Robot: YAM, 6 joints.
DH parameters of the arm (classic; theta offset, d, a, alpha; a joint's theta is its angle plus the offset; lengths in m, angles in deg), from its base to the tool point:
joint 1: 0 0.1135 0.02 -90
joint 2: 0 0 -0.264 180
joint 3: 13.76 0 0.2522 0
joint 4: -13.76 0 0.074 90
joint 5: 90 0 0 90
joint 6: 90 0.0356 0 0
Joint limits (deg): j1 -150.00..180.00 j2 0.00..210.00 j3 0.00..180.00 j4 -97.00..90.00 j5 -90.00..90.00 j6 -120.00..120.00
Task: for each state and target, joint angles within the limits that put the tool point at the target. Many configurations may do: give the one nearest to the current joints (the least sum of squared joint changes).
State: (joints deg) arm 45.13 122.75 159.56 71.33 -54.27 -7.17
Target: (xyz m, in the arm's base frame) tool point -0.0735 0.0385 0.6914
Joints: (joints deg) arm -6.19 87.68 168.08 57.08 -58.51 -7.17
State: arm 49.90 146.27 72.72 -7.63 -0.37 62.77
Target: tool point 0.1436 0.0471 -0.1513
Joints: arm 19.68 165.64 49.35 -13.47 6.45 62.77
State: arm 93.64 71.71 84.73 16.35 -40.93 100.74
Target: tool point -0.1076 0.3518 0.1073
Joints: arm 103.46 111.95 54.48 8.23 -39.74 100.74
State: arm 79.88 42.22 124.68 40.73 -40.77 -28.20
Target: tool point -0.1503 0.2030 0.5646
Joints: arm 120.70 77.51 92.39 32.35 -46.02 -28.20
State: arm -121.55 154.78 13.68 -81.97 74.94 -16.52
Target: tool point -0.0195 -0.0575 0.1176
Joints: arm -76.66 146.87 10.27 -97.00 64.91 -16.52
